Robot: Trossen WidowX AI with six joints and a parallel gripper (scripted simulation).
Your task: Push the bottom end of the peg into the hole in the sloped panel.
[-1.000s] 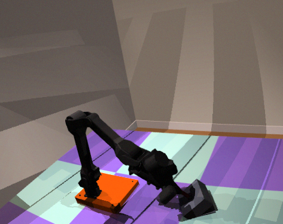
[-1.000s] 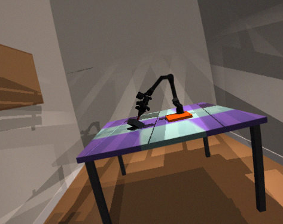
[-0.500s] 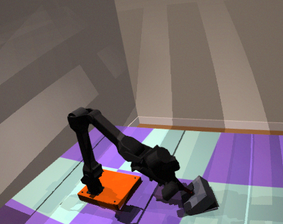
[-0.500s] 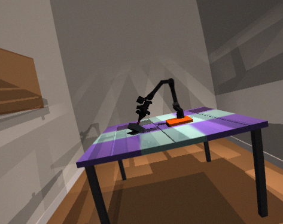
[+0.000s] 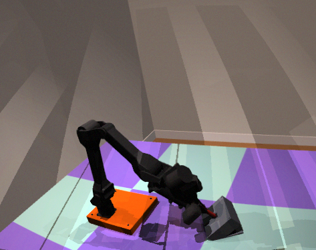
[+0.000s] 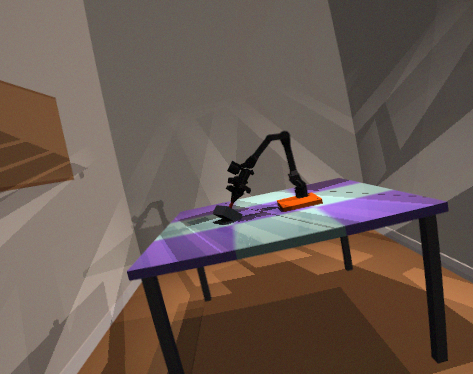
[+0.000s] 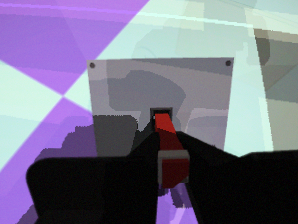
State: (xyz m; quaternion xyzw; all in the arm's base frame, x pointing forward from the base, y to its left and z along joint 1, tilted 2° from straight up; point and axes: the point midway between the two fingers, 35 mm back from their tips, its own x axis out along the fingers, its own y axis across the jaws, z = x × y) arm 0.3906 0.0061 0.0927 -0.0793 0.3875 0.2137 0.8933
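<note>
Now: the sloped panel 6 cm below my gripper tip, 4 cm ahead of it and 2 cm to the left of it. From my gripper tip the other things lie so: red peg (1 cm behind, 1 cm above).
</note>
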